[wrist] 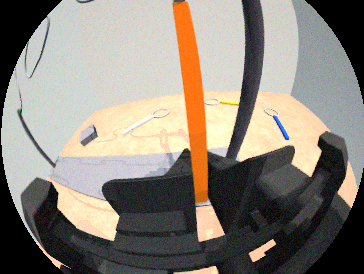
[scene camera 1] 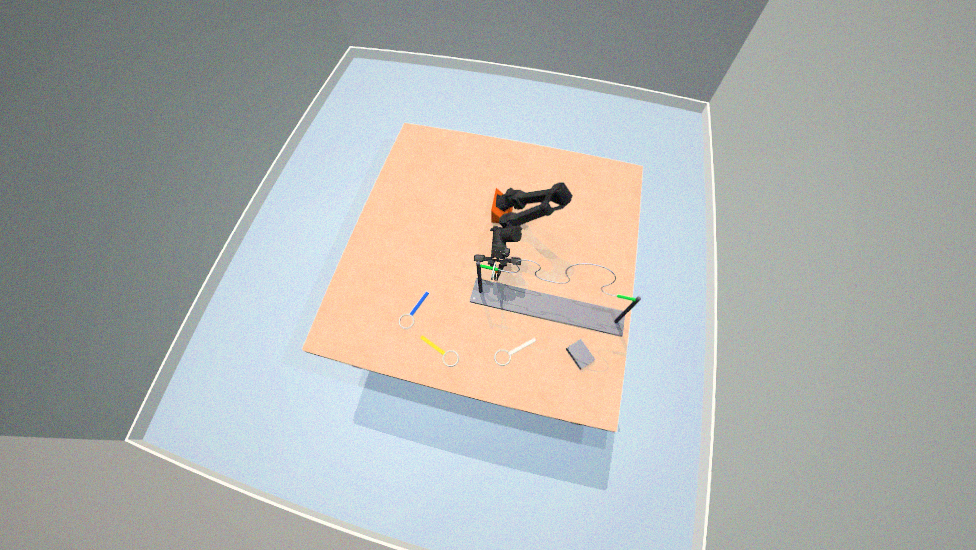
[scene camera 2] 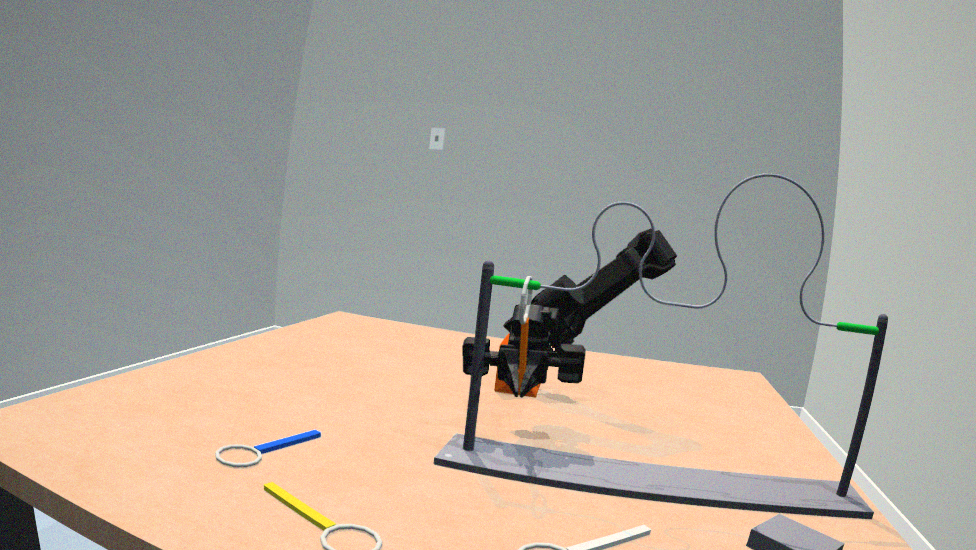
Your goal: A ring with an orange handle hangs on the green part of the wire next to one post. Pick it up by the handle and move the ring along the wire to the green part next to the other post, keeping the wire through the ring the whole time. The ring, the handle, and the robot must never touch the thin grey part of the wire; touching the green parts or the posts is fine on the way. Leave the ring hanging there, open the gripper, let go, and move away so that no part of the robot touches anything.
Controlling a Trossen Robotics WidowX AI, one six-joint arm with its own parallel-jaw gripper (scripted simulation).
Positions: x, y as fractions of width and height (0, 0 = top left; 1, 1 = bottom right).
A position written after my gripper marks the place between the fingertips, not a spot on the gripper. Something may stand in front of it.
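Note:
My gripper (scene camera 2: 0.53, 0.72) is visible; the same gripper (wrist: 0.52, 0.56) is visible from the wrist too.

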